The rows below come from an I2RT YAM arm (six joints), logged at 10 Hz.
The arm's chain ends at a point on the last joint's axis. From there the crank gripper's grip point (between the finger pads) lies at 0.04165 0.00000 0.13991 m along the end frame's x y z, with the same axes.
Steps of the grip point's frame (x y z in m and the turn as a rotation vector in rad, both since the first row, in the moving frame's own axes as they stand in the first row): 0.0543 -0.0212 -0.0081 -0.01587 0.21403 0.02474; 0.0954 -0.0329 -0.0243 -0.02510 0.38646 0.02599; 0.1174 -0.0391 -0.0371 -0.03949 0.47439 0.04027; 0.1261 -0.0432 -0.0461 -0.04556 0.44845 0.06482; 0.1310 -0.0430 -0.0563 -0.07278 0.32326 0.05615
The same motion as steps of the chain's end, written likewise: 0.0256 -0.0247 0.0040 -0.01587 0.21403 0.02474; 0.0458 -0.0379 0.0018 -0.02510 0.38646 0.02599; 0.0583 -0.0470 -0.0025 -0.03949 0.47439 0.04027; 0.0699 -0.0535 -0.0140 -0.04556 0.44845 0.06482; 0.0891 -0.0561 -0.0354 -0.07278 0.32326 0.05615
